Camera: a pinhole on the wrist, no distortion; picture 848 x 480 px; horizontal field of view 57.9 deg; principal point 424.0 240.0 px. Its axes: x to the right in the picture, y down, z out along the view. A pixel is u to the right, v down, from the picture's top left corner.
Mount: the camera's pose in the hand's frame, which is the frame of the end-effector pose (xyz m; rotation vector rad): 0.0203 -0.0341 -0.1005 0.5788 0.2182 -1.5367
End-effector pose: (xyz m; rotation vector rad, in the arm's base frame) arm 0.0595 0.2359 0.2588 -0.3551 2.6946 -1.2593
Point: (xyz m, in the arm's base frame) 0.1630 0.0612 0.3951
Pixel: 688 162
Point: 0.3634 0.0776 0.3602
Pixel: outside the picture
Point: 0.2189 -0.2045 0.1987
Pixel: 347 343
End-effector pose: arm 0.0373 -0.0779 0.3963 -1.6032 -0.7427 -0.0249
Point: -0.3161 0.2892 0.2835
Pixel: 49 170
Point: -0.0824 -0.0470 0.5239
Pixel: 584 226
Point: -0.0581 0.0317 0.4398
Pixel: 182 325
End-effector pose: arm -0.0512 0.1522 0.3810 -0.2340 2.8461 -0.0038
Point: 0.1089 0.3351 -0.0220
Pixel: outside the picture
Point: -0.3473 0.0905 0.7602
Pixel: behind the camera
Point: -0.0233 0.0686 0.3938
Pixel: 418 159
